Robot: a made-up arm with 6 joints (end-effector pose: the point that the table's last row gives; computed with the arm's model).
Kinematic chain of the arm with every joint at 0, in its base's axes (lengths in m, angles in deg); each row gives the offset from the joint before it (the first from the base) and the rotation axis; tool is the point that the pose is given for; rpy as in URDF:
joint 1: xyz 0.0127 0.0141 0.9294 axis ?
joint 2: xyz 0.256 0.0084 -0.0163 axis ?
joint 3: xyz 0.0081 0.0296 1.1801 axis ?
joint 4: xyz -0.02 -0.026 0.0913 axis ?
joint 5: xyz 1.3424 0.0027 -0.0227 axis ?
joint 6: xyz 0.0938 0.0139 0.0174 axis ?
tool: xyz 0.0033 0.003 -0.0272 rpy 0 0 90
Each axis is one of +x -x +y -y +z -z.
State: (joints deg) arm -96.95 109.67 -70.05 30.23 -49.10 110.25
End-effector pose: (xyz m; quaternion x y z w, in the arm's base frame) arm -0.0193 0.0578 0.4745 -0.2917 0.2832 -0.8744 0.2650
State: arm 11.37 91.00 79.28 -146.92 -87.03 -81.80
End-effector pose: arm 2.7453 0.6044 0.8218 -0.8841 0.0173 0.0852 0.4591
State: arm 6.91 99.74 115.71 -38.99 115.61 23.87
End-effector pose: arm 2.6117 0.3042 1.2040 -0.4251 -0.6768 0.0330 0.6001
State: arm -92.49 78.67 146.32 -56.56 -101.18 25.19
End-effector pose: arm 0.0444 -1.8651 2.3477 0.1481 0.1357 0.4974 0.8440
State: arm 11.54 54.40 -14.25 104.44 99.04 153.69
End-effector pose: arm 1.7115 0.4388 0.4398 -0.9679 -0.2447 0.0545 0.0155
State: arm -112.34 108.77 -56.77 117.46 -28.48 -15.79
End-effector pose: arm -0.0640 0.0058 0.0759 0.6695 0.1925 0.7074 0.1195
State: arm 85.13 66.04 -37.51 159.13 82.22 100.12
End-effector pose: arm 0.0531 1.0671 0.0995 0.1357 0.7265 -0.1800 0.6492
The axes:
joint 1: +z
joint 2: +y
joint 3: -y
joint 4: -x
joint 5: -y
joint 6: -x

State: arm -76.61 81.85 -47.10 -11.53 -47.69 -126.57
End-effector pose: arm 0.2025 -0.5157 -0.0463 0.3930 -0.0146 -0.9179 0.0524
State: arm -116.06 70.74 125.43 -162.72 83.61 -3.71
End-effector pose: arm -0.9481 -1.8824 2.4067 0.3606 0.9004 0.2410 0.0327
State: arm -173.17 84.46 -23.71 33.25 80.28 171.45
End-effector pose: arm -1.1444 -0.1891 -0.2598 0.4145 0.8699 0.1282 0.2345
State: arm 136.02 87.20 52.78 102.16 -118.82 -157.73
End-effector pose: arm -1.7558 1.8862 0.2982 0.1831 -0.3511 0.8202 0.4128
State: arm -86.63 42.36 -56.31 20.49 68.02 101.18
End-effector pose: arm 0.1007 -1.0007 0.4296 0.0067 0.7469 0.3302 0.5771
